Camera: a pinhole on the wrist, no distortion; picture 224 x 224 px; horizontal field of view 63.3 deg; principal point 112.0 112.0 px. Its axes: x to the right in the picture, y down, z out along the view. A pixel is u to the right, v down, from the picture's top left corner.
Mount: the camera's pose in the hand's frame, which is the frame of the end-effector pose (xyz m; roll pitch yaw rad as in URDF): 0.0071 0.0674 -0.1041 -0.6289 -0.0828 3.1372
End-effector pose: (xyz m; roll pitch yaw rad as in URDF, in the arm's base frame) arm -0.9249 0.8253 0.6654 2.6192 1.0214 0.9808
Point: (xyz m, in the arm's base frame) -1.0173 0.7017 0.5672
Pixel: 126.6 101.6
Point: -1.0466 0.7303 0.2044
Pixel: 13.7 107.4
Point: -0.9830 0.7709 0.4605
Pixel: 48.2 104.0
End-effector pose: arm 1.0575 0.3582 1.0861 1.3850 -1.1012 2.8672
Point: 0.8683 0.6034 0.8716
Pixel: 156.2 201.2
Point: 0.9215 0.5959 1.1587
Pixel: 50.3 127.6
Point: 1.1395 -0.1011 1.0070
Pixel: behind the camera
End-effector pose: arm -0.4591 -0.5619 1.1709 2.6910 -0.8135 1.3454
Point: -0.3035 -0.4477 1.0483
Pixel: 126.5 8.5
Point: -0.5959 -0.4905 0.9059
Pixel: 211.8 171.0
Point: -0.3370 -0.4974 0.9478
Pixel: 190.6 29.4
